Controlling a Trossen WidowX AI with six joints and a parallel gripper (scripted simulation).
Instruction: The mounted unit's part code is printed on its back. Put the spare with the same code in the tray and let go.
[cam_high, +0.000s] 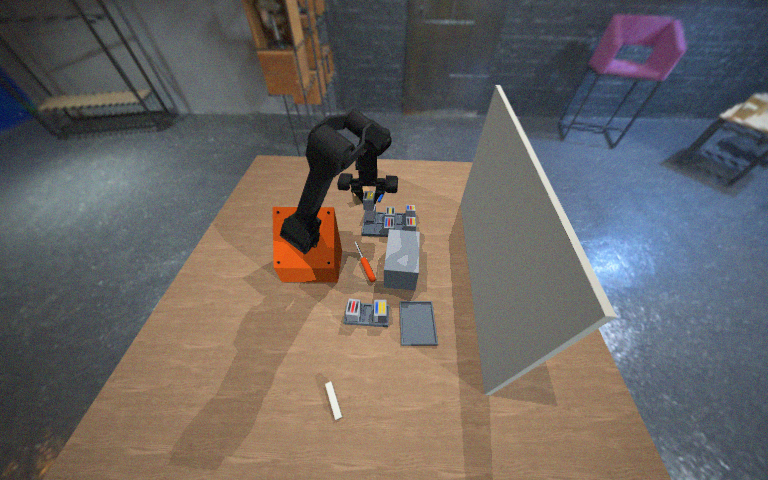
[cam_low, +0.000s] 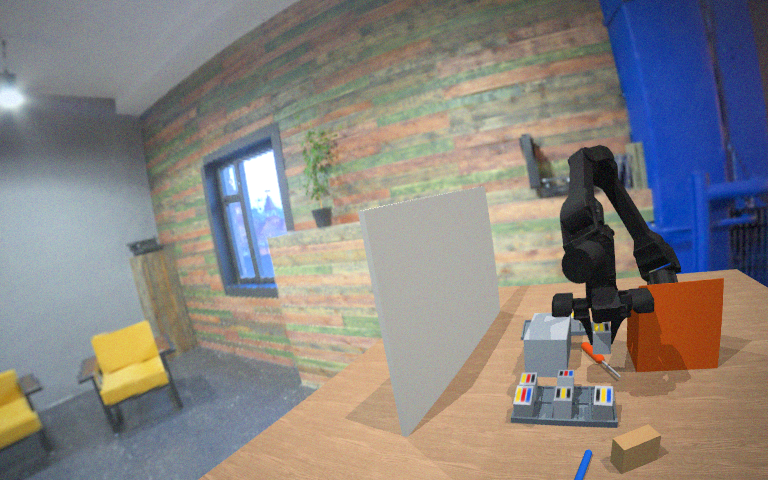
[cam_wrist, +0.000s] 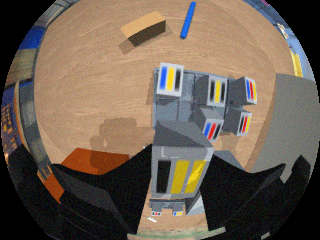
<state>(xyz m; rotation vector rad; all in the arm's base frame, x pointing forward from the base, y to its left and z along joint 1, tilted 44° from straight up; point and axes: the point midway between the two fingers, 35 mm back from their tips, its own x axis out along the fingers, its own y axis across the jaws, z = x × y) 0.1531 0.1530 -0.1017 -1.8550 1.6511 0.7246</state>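
The grey tray is 35 cm to the right of my gripper tip, 19 cm ahead of it and 13 cm below it. The rest, counted from my gripper tip: grey spare 2 cm above; grey mounted unit 15 cm to the right, 13 cm ahead, 8 cm below; tan block 16 cm to the left, 11 cm below, 6 cm behind.
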